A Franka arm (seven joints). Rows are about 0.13 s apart.
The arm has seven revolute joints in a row. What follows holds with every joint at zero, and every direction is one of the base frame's.
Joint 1 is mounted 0.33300 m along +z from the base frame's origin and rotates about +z.
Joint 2 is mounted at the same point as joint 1 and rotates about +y.
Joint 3 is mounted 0.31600 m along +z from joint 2 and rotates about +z.
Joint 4 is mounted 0.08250 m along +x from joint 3 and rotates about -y.
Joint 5 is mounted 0.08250 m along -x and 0.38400 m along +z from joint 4 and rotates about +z.
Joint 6 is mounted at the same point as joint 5 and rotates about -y.
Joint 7 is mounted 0.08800 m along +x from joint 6 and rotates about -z.
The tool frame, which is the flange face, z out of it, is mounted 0.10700 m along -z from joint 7; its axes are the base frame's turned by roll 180.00, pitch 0.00 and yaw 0.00 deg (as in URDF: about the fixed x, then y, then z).
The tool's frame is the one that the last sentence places.
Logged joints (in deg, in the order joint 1, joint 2, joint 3, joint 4, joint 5, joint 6, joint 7), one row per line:
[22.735 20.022 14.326 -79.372 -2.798 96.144 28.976]
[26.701 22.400 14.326 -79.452 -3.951 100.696 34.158]
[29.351 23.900 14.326 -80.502 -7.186 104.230 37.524]
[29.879 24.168 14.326 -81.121 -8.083 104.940 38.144]
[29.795 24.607 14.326 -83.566 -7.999 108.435 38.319]
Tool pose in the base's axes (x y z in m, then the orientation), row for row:
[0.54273 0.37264 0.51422 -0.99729 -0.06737 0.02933 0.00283]
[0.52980 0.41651 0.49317 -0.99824 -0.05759 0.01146 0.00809]
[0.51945 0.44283 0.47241 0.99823 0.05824 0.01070 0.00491]
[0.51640 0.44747 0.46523 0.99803 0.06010 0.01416 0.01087]
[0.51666 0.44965 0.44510 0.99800 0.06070 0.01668 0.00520]
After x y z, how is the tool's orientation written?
As a quaternion, x y z w.
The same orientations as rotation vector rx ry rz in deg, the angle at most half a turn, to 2 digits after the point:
[-179.19 -12.10 5.27]
[-178.76 -10.31 2.05]
[179.12 10.45 1.92]
[178.41 10.74 2.53]
[179.05 10.89 2.99]

